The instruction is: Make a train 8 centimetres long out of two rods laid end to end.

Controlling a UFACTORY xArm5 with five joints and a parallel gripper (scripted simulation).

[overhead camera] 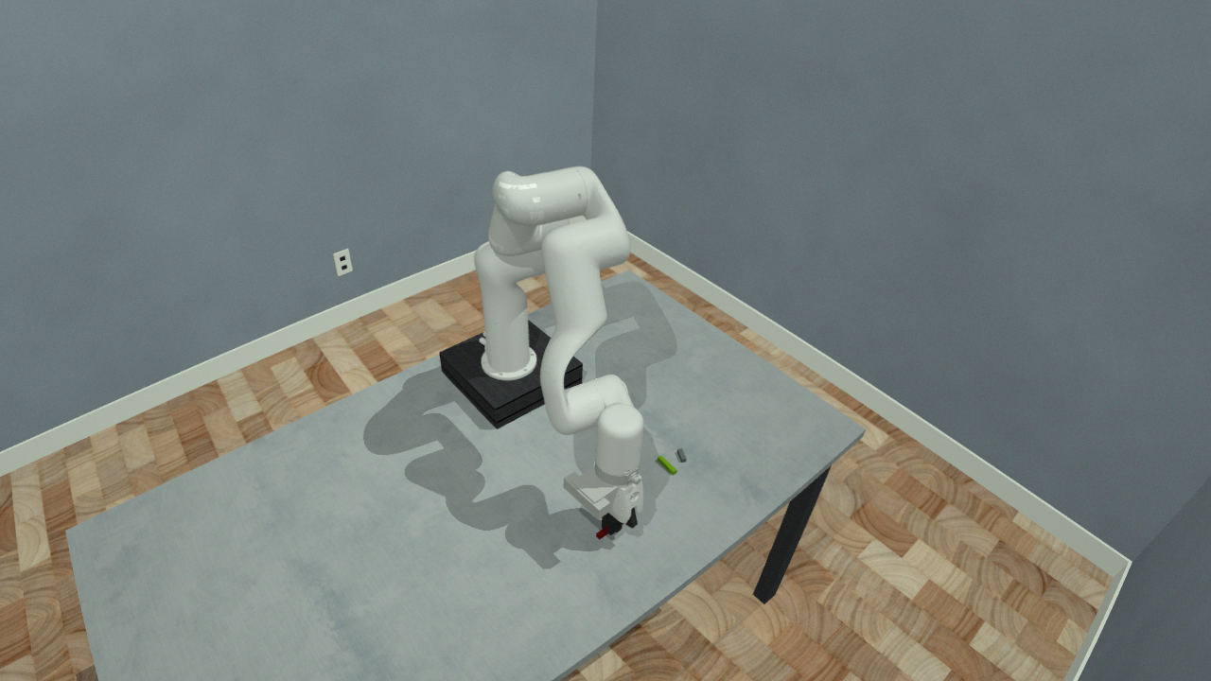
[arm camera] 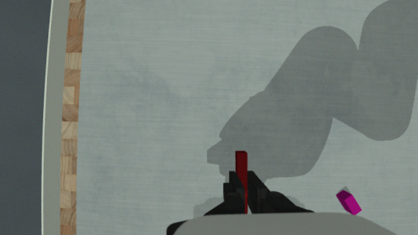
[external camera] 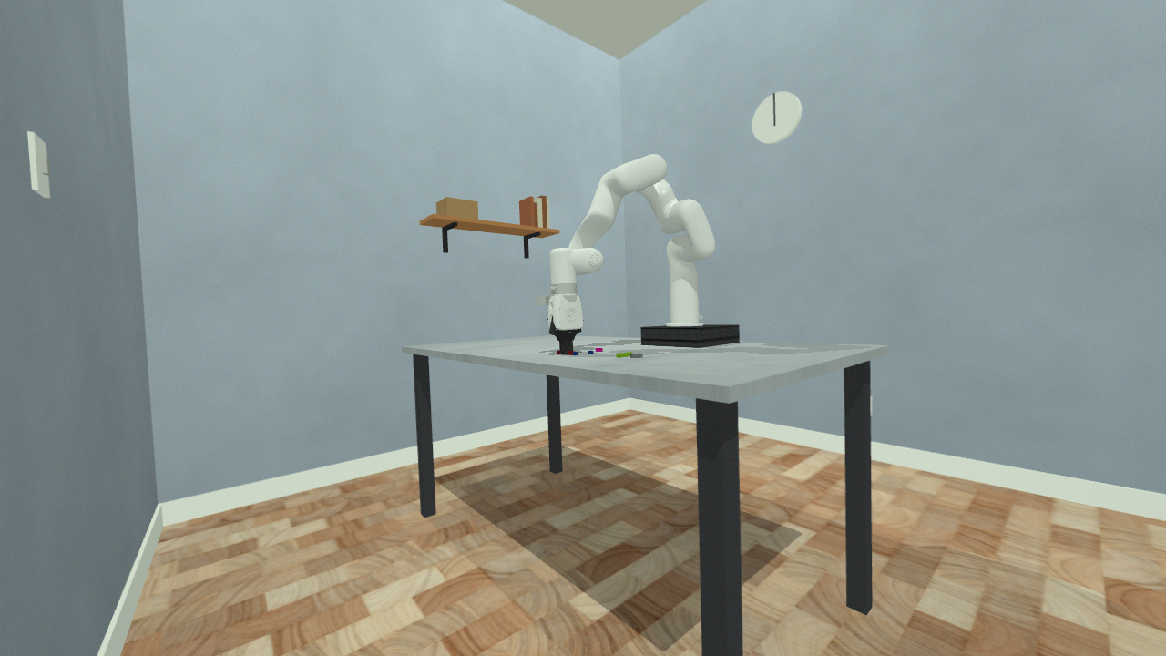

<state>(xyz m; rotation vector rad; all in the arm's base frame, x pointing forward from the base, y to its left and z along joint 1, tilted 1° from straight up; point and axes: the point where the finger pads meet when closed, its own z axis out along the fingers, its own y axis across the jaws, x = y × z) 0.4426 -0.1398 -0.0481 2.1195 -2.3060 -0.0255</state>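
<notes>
My gripper is now 2 cm above the red rod. Also, from my hand: lime rod 2 cm behind, 20 cm to the left, 2 cm below; magenta rod 11 cm behind, 3 cm to the left, 2 cm below; grey rod 2 cm behind, 24 cm to the left, 2 cm below.
</notes>
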